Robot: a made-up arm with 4 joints. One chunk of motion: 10 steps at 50 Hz.
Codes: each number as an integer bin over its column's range. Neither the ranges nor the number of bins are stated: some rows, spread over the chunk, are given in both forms.
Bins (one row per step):
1: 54 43 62 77 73 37
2: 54 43 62 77 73 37
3: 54 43 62 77 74 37
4: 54 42 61 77 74 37
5: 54 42 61 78 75 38
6: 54 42 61 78 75 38
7: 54 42 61 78 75 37
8: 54 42 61 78 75 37
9: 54 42 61 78 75 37
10: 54 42 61 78 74 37
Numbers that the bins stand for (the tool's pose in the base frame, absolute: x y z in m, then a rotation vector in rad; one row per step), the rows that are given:
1: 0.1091 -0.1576 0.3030 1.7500 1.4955 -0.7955
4: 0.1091 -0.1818 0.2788 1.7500 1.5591 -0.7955
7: 0.1091 -0.1818 0.2788 1.8136 1.6227 -0.7955
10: 0.1091 -0.1818 0.2788 1.8136 1.5591 -0.7955
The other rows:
2: 0.1091 -0.1576 0.3030 1.7500 1.4955 -0.7955
3: 0.1091 -0.1576 0.3030 1.7500 1.5591 -0.7955
5: 0.1091 -0.1818 0.2788 1.8136 1.6227 -0.7318
6: 0.1091 -0.1818 0.2788 1.8136 1.6227 -0.7318
8: 0.1091 -0.1818 0.2788 1.8136 1.6227 -0.7955
9: 0.1091 -0.1818 0.2788 1.8136 1.6227 -0.7955

